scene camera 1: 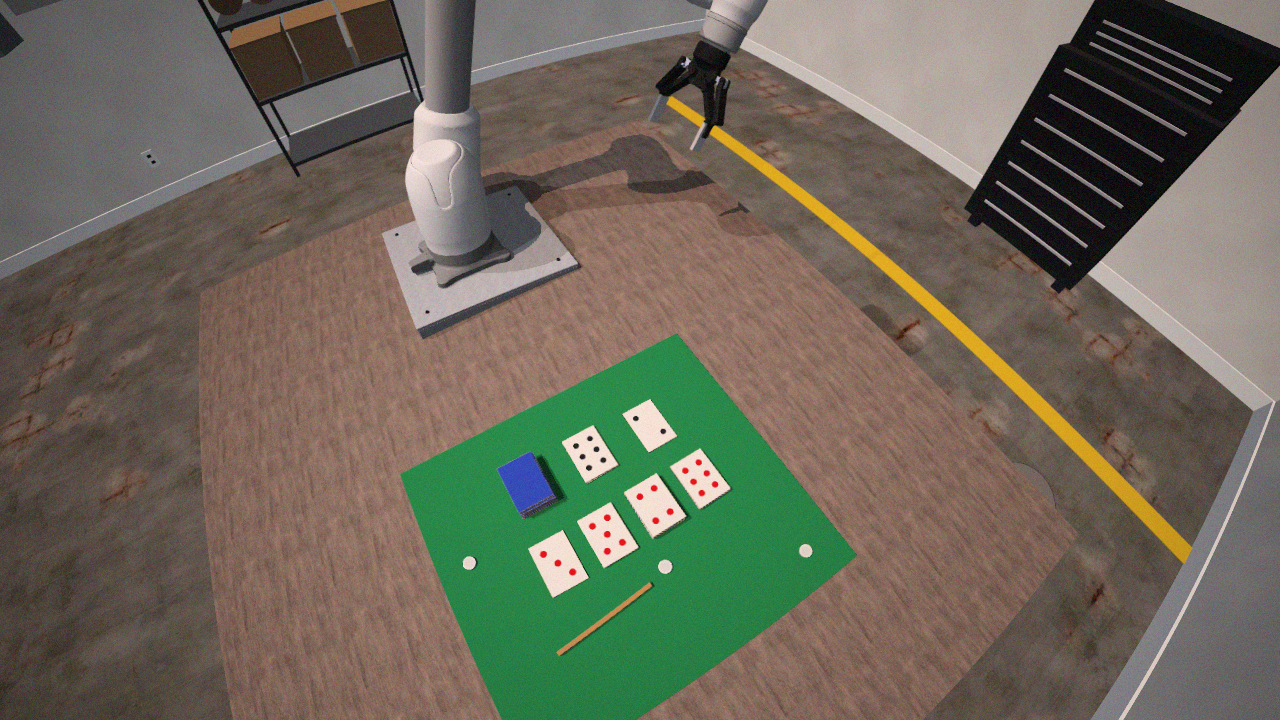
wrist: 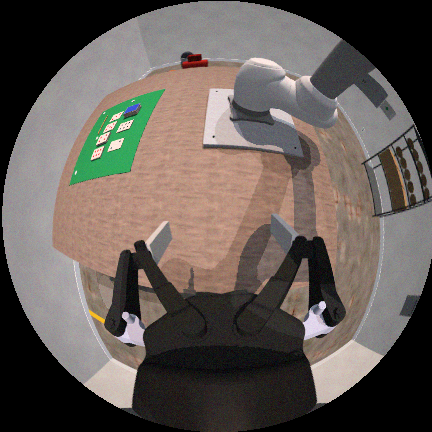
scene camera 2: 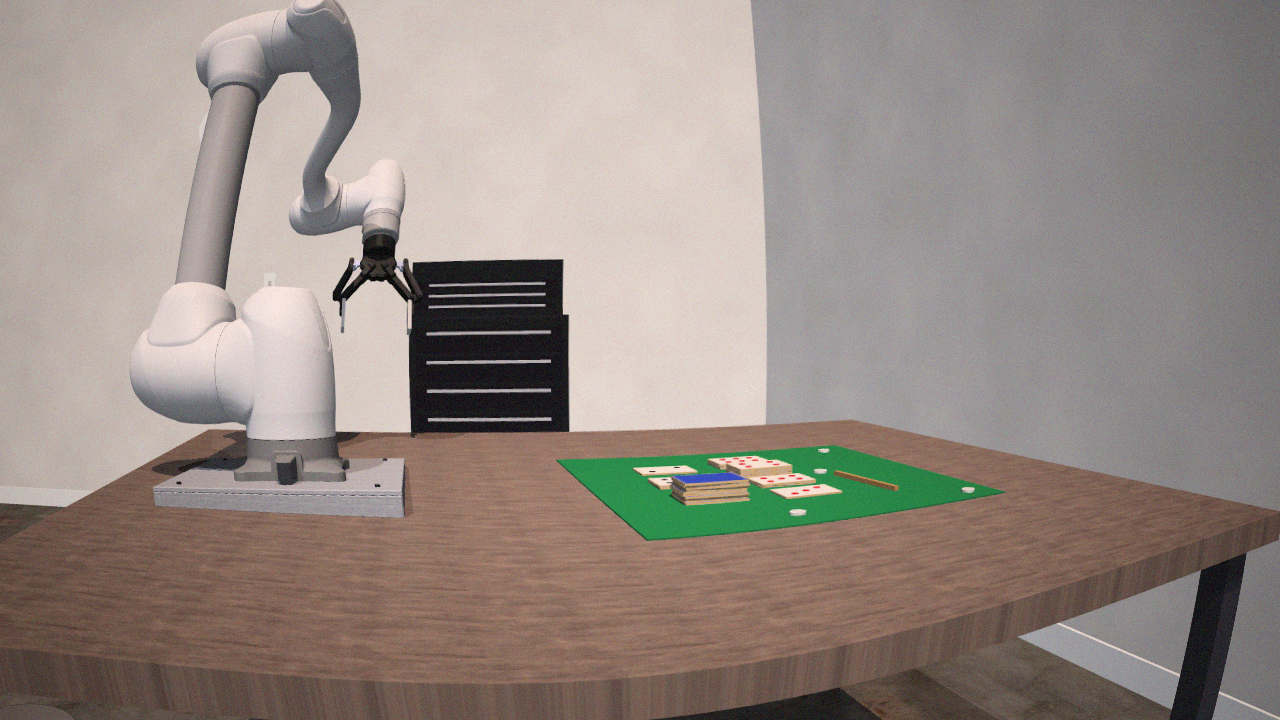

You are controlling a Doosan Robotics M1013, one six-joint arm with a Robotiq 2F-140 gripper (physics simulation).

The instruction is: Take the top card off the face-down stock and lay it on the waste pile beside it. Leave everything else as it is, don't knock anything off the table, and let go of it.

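Pixels of known places: gripper, fingertip midpoint: (scene camera 1: 672, 135) (wrist: 219, 226) (scene camera 2: 375, 330); arm's base, link origin: (scene camera 1: 464, 252) (wrist: 249, 108) (scene camera 2: 294, 473).
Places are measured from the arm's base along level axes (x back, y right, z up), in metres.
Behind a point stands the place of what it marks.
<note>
The face-down stock (scene camera 1: 527, 482) {x -0.594, y 0.123, z 0.008 m} (scene camera 2: 709, 482) {x -0.578, y 0.157, z 0.008 m} (wrist: 132, 110) {x -0.570, y 0.096, z 0.005 m} is a small stack with a blue top card on the green mat (scene camera 1: 716, 608) {x -0.928, y -0.017, z -0.022 m} (scene camera 2: 648, 514) {x -0.484, y 0.192, z -0.022 m} (wrist: 141, 125) {x -0.479, y -0.035, z -0.022 m}. Beside it lies a face-up card with six black pips (scene camera 1: 589, 453) {x -0.596, y 0.006, z -0.016 m} (wrist: 125, 125) {x -0.586, y 0.001, z -0.016 m}, partly hidden behind the stock in scene camera 2. A card with two black pips (scene camera 1: 649, 425) {x -0.609, y -0.113, z -0.019 m} (scene camera 2: 665, 470) {x -0.606, y -0.106, z -0.019 m} (wrist: 116, 145) {x -0.593, y -0.126, z -0.018 m} lies farther along that row. My gripper (scene camera 1: 678, 125) {x -0.140, y -0.502, z 0.202 m} (scene camera 2: 375, 320) {x -0.140, y -0.502, z 0.202 m} (wrist: 219, 226) {x -0.140, y -0.502, z 0.202 m} is wide open and empty, high up and far from the cards, beyond the robot base in scene camera 1.
Four-pip (scene camera 1: 655, 506) {x -0.741, y -0.033, z -0.006 m}, three-pip (scene camera 1: 557, 563) {x -0.730, y 0.149, z -0.018 m}, five-pip (scene camera 1: 607, 534) {x -0.734, y 0.057, z -0.015 m} and six-pip (scene camera 1: 700, 478) {x -0.743, y -0.125, z -0.013 m} red cards form another row. A thin wooden stick (scene camera 1: 605, 619) {x -0.845, y 0.132, z -0.015 m} (scene camera 2: 865, 480) {x -0.841, y 0.138, z -0.017 m} and small white discs (scene camera 1: 665, 566) {x -0.829, y 0.009, z -0.018 m} (scene camera 1: 805, 550) {x -0.944, y -0.190, z -0.017 m} lie on the mat. The base plate (scene camera 1: 537, 237) {x -0.051, y -0.173, z -0.008 m} (scene camera 2: 384, 474) {x -0.150, y 0.011, z 0.004 m} stands nearby.
</note>
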